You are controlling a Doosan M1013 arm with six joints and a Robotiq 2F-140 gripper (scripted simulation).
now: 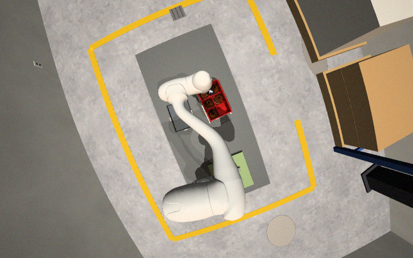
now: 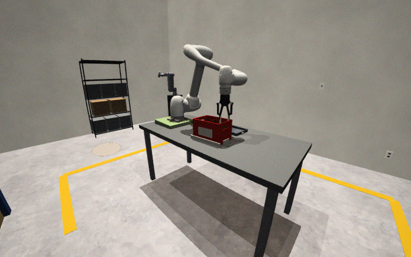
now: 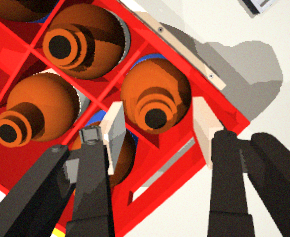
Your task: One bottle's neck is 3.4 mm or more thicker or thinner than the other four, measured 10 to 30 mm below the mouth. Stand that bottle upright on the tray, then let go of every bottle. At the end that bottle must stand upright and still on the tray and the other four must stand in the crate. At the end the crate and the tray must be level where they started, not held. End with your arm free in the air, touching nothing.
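The red crate lies 90 mm behind my hand, 30 mm to the right of it and 90 mm below it. From my hand the other things lie so: dark grey tray 40 mm behind, 270 mm to the left, 160 mm below.
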